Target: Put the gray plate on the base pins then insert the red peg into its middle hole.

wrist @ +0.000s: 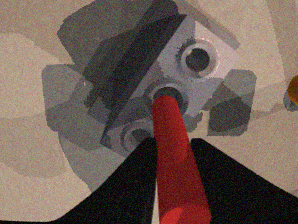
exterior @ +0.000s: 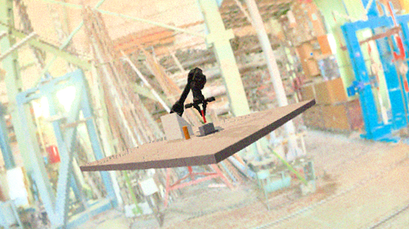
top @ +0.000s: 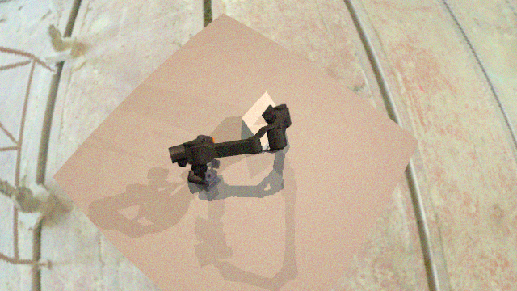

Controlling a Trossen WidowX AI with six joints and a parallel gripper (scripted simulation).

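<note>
My gripper tip is now 70 mm above the gray plate. Also, from my gripper tip: red peg right at my gripper tip; orange cylinder 130 mm behind, 70 mm below, 50 mm to the right; base 100 mm below.
</note>
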